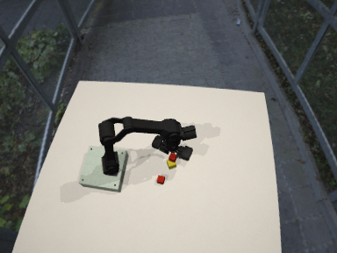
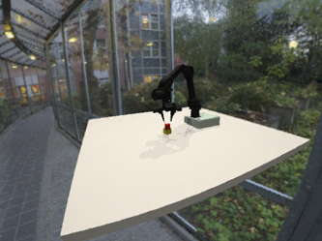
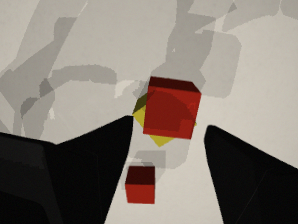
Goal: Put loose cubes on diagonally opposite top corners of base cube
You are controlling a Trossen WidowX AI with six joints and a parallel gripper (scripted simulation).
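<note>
Right now my gripper tip is 5 cm past the red cube, 11 cm to the left of it and 7 cm above it. Round my gripper tip: yellow base cube: 2 cm to the right, 7 cm below.
</note>
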